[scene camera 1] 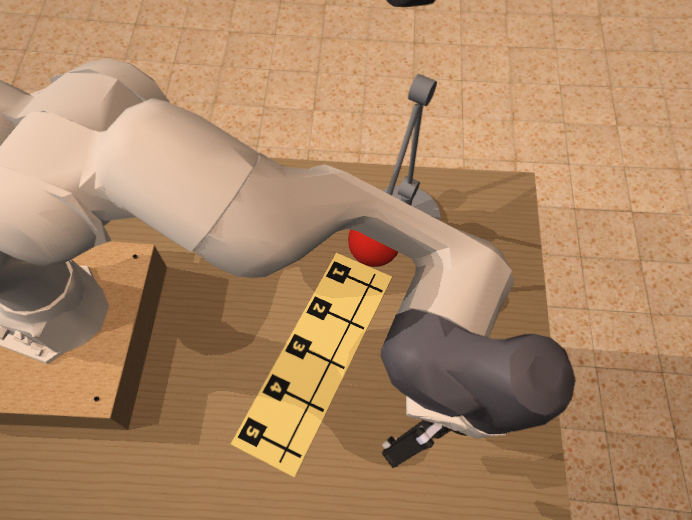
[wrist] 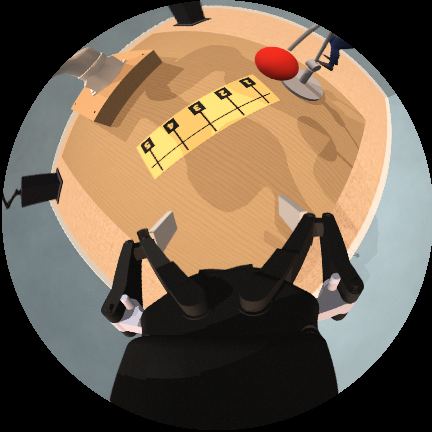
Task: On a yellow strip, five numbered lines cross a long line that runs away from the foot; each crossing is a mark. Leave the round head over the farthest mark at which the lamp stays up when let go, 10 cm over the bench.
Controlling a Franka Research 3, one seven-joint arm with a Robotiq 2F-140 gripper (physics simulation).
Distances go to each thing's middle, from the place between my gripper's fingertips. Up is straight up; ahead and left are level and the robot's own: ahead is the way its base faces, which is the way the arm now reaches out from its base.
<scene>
I see the yellow strip (scene camera 1: 286, 414) 200 mm below my hand, 200 mm behind it and 130 mm to the left of it. The rest, counted from my hand: round grey foot (wrist: 303, 84) (470 mm to the left, 150 mm below, 80 mm behind).
</scene>
